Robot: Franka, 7 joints.
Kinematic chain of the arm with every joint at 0, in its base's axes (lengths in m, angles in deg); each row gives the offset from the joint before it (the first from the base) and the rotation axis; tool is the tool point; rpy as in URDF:
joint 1: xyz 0 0 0.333 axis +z
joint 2: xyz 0 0 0 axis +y
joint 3: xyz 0 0 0.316 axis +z
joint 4: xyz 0.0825 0 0 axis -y
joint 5: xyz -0.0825 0 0.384 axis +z
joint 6: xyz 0 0 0 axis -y
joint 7: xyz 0.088 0 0 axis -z
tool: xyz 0 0 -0.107 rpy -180 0 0
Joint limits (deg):
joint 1: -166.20..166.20
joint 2: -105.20..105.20
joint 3: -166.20..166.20
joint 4: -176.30..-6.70
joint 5: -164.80..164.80
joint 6: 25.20..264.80
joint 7: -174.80..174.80
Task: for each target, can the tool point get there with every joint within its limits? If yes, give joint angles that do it. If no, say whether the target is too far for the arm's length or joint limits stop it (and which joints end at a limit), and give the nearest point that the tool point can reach.
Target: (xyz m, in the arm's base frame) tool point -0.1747 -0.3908 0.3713
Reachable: yes | joints -14.14 -43.75 -107.89 -151.19 -49.20 238.25 -10.64
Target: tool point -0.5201 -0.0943 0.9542
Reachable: yes | joints 47.47 -52.17 59.93 -59.26 22.19 192.14 -105.09
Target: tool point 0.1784 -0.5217 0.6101
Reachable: yes | joints -90.95 20.18 23.64 -62.28 6.01 43.87 -72.08
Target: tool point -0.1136 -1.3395 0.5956
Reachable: no: too far | nearest point -0.0712 -0.8390 0.4975 | short by 0.512 m
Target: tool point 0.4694 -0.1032 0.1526
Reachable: yes | joints 47.54 41.27 -59.97 -140.06 138.16 106.72 -32.26
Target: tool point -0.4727 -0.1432 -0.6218
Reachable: no: too far | nearest point -0.4018 -0.1217 -0.3429 | short by 0.289 m
